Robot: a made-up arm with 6 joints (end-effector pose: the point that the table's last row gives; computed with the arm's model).
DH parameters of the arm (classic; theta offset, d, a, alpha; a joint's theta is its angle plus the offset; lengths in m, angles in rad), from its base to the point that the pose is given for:
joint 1: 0 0.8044 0.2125 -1.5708
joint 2: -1.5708 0 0.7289 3.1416
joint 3: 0 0 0.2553 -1.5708
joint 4: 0 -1.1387 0 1.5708
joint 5: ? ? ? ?
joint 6: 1.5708 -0.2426 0 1.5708
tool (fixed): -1.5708 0 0 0
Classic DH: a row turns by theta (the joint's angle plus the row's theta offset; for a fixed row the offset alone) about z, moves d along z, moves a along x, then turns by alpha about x.
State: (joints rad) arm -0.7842 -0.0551 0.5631 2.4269 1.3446 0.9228
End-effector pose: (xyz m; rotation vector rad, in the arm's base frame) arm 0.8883 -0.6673 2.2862 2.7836 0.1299 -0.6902
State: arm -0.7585 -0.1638 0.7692 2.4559 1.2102 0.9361
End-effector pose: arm 0.6496 -0.4175 2.5546 2.5953 -0.0969 -0.2347
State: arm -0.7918 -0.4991 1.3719 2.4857 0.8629 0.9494
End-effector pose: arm -0.3585 0.5231 2.6505 1.7719 -0.5537 0.9264
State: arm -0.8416 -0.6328 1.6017 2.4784 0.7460 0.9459
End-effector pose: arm -0.6764 0.9092 2.3521 1.3543 -0.6135 1.2616
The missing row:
joint 5: 0 0 0 -1.5708
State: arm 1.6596 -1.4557 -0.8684 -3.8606 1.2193 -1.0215
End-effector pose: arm -0.1902 0.4442 1.6352 -1.0986 -1.6250 2.0963
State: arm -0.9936 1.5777 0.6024 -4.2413 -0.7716 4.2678
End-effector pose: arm 0.9392 -1.7185 -0.1010 -0.0266 0.7569 -1.5555
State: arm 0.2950 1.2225 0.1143 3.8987 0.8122 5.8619
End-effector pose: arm 1.5605 0.3478 -0.0584 1.5676 -0.0438 -1.8390
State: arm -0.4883 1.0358 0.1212 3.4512 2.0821 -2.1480
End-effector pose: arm 1.2984 -0.7627 0.4007 0.2262 2.7111 1.1338
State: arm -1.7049 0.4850 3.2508 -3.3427 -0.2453 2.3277
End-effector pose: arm 0.1007 0.8347 1.6623 -1.5799 -1.5626 0.7123
